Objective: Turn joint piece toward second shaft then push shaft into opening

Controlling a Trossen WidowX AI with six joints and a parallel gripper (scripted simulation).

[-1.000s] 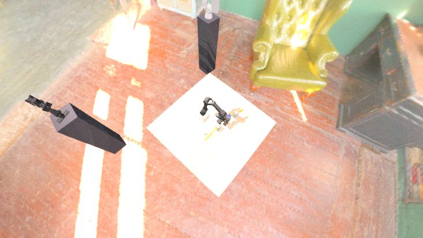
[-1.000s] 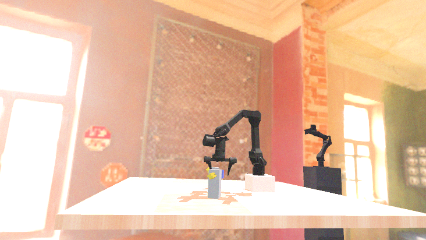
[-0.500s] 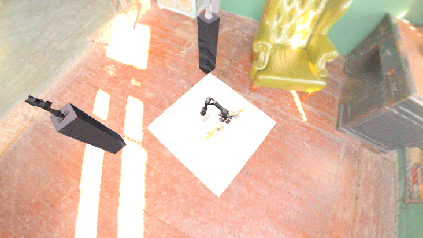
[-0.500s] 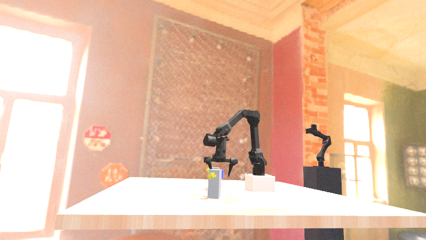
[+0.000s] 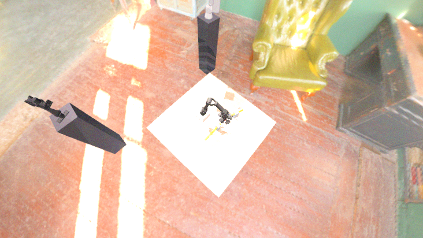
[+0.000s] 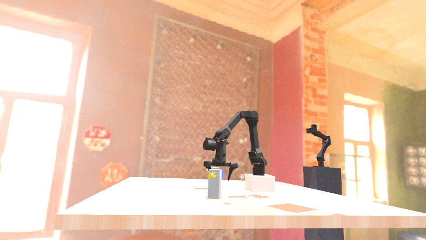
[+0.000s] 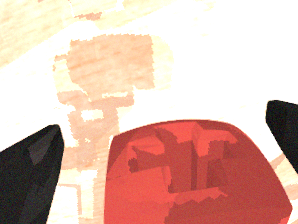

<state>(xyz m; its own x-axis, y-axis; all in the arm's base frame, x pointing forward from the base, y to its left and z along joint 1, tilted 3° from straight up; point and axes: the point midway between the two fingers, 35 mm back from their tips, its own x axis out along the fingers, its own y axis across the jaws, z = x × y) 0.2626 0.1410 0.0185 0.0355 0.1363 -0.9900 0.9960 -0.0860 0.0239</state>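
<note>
The red joint piece lies 1 cm to the left of my gripper tip and 4 cm above it.
</note>
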